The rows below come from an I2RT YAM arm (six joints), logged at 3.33 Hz.
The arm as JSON. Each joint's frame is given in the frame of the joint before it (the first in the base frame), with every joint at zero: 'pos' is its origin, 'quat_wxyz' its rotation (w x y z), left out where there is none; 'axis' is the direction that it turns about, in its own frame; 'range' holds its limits. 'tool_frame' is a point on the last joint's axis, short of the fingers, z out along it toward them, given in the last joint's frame.
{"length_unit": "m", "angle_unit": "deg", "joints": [
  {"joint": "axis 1", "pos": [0.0, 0.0, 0.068], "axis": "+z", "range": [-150.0, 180.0]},
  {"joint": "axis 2", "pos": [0.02, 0.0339, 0.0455], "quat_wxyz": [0.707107, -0.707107, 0.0, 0.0], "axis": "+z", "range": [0.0, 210.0]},
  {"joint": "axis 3", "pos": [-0.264, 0.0, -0.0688], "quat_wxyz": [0.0, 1.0, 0.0, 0.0], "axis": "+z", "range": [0.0, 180.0]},
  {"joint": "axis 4", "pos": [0.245, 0.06, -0.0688], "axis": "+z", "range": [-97.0, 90.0]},
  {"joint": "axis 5", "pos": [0.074, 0.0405, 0.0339], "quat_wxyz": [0.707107, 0.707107, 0.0, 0.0], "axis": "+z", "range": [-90.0, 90.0]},
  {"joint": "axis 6", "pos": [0.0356, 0.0, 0.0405], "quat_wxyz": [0.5, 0.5, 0.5, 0.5], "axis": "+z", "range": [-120.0, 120.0]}
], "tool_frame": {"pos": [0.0, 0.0, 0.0], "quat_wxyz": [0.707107, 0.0, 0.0, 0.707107]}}
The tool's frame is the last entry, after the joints.
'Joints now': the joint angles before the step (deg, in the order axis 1, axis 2, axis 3, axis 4, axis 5, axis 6). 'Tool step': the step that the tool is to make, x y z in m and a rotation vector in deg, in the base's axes. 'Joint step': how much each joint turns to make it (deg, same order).
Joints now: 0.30, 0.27, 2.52, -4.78, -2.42, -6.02
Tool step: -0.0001, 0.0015, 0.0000, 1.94, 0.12, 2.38
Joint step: -0.02, 0.00, 0.00, 0.01, -2.48, 1.84
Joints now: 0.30, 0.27, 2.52, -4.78, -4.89, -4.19
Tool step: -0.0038, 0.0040, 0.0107, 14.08, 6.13, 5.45
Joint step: -0.03, 2.05, 4.20, -6.27, -6.62, 13.75
